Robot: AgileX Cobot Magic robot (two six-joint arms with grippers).
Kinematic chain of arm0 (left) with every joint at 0, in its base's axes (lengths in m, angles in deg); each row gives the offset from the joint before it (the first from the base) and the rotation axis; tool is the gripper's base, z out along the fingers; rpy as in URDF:
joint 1: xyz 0 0 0.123 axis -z
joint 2: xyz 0 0 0 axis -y
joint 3: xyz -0.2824 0 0.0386 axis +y
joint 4: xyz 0.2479 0 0.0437 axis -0.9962 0 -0.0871
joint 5: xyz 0 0 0 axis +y
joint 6: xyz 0.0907 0 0.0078 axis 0.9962 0 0.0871
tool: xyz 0 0 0 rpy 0 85 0
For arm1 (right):
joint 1: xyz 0 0 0.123 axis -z
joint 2: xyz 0 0 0 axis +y
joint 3: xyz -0.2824 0 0.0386 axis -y
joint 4: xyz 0.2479 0 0.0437 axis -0.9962 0 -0.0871
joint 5: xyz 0 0 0 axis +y
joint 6: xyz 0.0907 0 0.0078 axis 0.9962 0 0.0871
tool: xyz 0 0 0 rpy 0 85 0
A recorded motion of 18 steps. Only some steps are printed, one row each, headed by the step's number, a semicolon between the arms.
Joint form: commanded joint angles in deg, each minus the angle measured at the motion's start. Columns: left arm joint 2, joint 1, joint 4, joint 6, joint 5, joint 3; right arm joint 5, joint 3, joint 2, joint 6, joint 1, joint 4.
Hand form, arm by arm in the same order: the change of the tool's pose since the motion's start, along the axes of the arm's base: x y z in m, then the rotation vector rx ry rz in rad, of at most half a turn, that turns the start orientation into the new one. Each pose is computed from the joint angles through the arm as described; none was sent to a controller.
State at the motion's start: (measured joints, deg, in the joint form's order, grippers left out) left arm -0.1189 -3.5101 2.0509 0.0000 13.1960 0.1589; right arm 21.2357 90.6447 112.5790 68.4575 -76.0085 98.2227
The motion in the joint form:
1: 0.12 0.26 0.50 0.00 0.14 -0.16; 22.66 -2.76 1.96 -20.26 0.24 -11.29
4: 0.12 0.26 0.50 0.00 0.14 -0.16; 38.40 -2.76 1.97 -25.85 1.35 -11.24
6: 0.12 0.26 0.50 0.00 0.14 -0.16; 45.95 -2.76 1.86 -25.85 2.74 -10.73
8: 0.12 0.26 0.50 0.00 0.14 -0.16; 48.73 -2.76 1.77 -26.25 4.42 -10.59
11: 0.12 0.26 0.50 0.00 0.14 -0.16; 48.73 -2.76 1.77 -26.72 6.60 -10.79
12: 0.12 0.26 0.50 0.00 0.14 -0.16; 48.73 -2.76 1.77 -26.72 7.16 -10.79
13: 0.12 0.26 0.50 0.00 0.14 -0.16; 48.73 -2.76 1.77 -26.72 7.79 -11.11
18: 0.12 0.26 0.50 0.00 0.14 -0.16; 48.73 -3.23 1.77 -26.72 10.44 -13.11
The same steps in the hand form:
1: -0.0002 -0.0005 0.0008 -0.0085 -0.0030 -0.0054; 0.0265 -0.0271 -0.0323 -0.3033 -0.1630 -0.3455
4: -0.0002 -0.0005 0.0008 -0.0085 -0.0030 -0.0054; 0.0446 -0.0524 -0.0258 -0.4302 -0.2754 -0.6017
6: -0.0002 -0.0005 0.0008 -0.0085 -0.0030 -0.0054; 0.0565 -0.0684 -0.0206 -0.4561 -0.3034 -0.7520
8: -0.0002 -0.0005 0.0008 -0.0085 -0.0030 -0.0054; 0.0679 -0.0788 -0.0183 -0.4747 -0.3113 -0.8256
11: -0.0002 -0.0005 0.0008 -0.0085 -0.0030 -0.0054; 0.0818 -0.0873 -0.0186 -0.4897 -0.3030 -0.8609
12: -0.0002 -0.0005 0.0008 -0.0085 -0.0030 -0.0054; 0.0853 -0.0896 -0.0186 -0.4916 -0.3008 -0.8704
13: -0.0002 -0.0005 0.0008 -0.0085 -0.0030 -0.0054; 0.0892 -0.0923 -0.0191 -0.4943 -0.2926 -0.8819
18: -0.0002 -0.0005 0.0008 -0.0085 -0.0030 -0.0054; 0.1046 -0.1052 -0.0240 -0.5144 -0.2465 -0.9309

